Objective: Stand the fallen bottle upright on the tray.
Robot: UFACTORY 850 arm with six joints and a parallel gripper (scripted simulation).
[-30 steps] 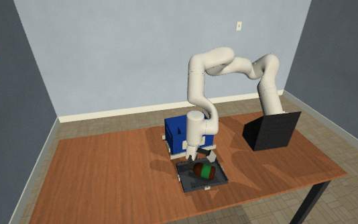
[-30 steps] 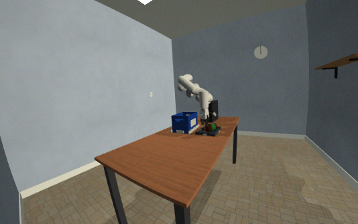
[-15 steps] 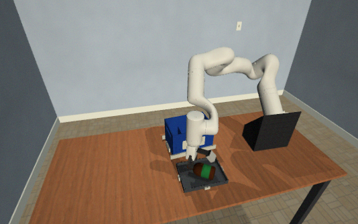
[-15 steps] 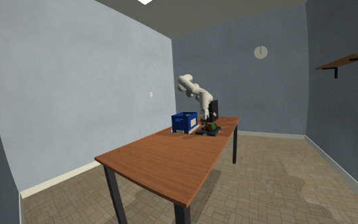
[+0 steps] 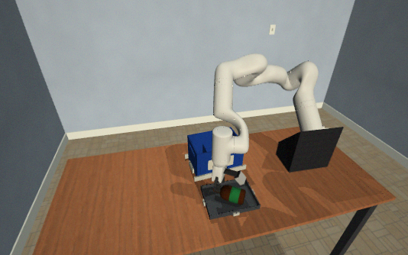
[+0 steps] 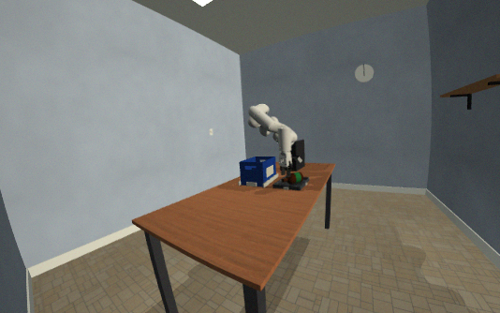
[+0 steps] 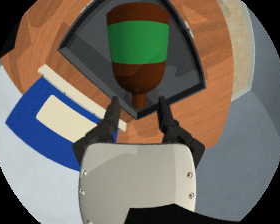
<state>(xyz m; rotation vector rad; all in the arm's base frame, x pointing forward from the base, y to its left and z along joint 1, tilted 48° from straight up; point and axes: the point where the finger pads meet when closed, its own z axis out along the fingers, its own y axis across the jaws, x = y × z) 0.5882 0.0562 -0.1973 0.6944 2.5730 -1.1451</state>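
The bottle lies 40 mm below my hand, 40 mm behind it and 30 mm to the left of it. Round my hand: blue crate: 240 mm to the right, 30 mm behind; then tray: 70 mm below, 50 mm behind, 30 mm to the left.
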